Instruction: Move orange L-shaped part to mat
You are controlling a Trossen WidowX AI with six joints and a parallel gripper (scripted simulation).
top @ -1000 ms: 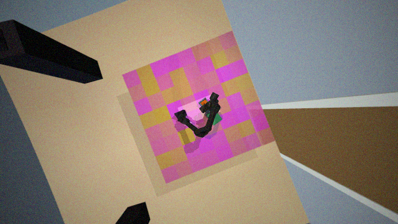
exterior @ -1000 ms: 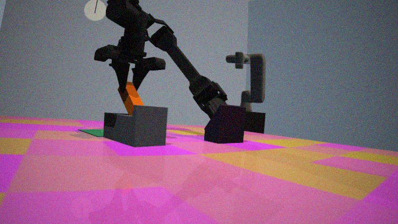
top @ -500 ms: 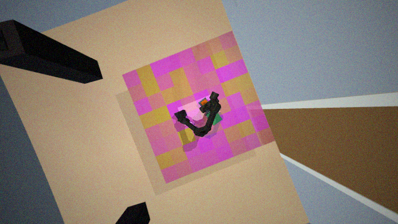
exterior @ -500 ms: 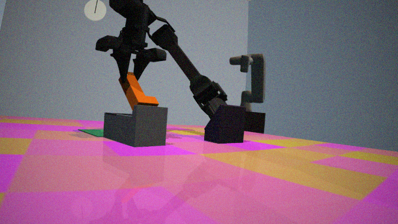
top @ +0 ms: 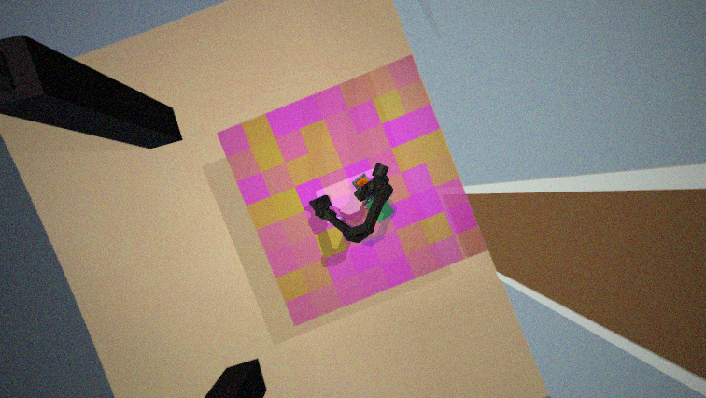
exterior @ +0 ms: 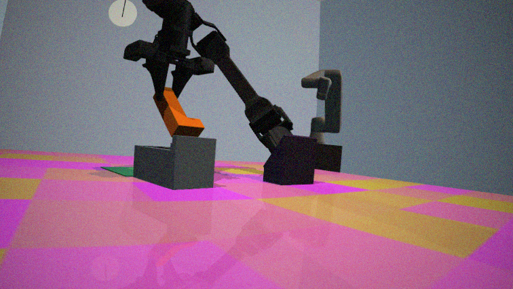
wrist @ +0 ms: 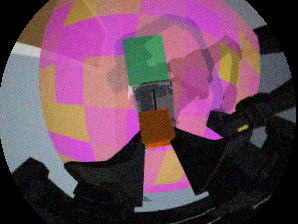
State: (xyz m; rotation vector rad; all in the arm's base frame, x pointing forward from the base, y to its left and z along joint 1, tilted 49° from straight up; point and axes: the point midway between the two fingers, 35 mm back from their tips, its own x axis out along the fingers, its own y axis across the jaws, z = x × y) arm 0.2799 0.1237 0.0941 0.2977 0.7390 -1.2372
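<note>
The green mat is 40 mm ahead of my gripper tip, 140 mm to the right of it and 170 mm below it. The rest, counted from my gripper tip: orange L-shaped part (30 mm behind, 20 mm to the left, 30 mm below).
</note>
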